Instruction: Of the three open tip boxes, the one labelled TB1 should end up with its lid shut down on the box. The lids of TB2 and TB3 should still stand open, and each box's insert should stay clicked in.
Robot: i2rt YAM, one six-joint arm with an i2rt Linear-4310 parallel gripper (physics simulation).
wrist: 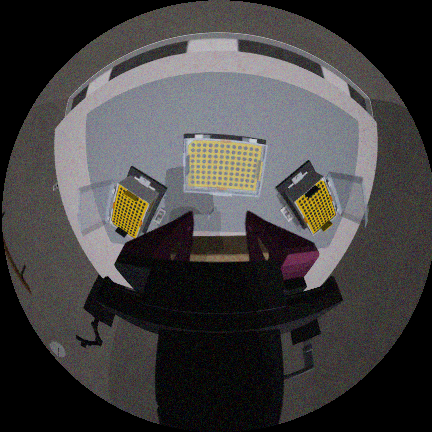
Labels:
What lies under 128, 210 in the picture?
A yellow insert.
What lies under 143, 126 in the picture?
A grey mat.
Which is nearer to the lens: the clear lid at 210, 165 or the yellow insert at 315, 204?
The clear lid.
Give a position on a clear lid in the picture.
93, 201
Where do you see a clear lid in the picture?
348, 190

